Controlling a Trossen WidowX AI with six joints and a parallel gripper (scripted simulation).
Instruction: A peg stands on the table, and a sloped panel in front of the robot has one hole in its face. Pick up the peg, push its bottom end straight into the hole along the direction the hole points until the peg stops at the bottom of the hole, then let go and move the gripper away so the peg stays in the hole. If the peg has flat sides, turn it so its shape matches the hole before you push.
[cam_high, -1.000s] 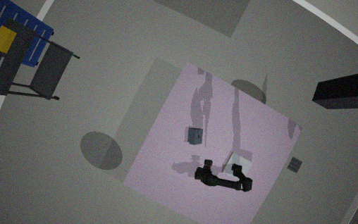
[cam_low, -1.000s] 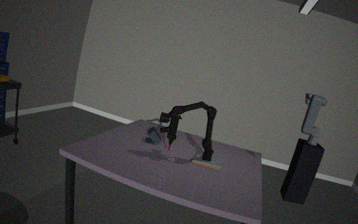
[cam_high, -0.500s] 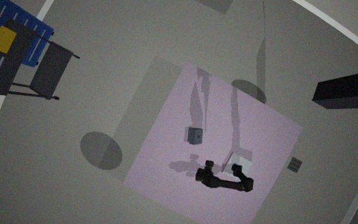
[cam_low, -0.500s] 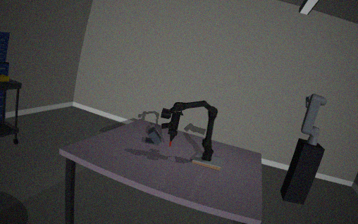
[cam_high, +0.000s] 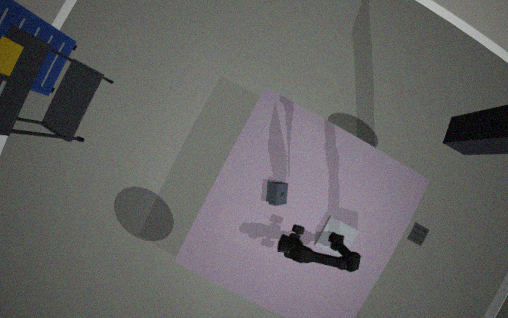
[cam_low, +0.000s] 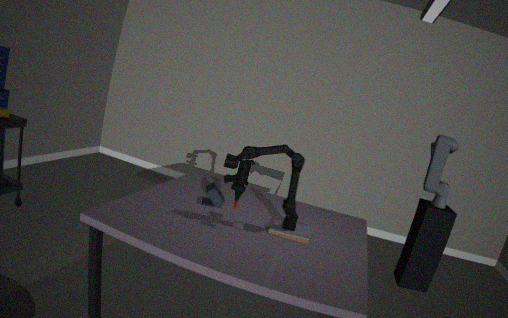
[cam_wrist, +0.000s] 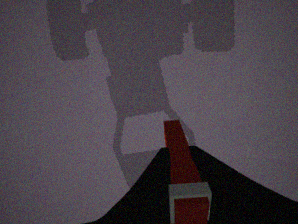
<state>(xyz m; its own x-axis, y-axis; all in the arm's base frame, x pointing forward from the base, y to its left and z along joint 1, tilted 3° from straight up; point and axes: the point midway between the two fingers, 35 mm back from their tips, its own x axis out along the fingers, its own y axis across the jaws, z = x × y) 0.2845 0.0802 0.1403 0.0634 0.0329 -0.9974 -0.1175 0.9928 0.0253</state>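
Now: the grey sloped panel 200 mm to the right of my gripper tip, 170 mm ahead of it and 60 mm below it. Also, from my gripper tip: red peg 20 mm above.
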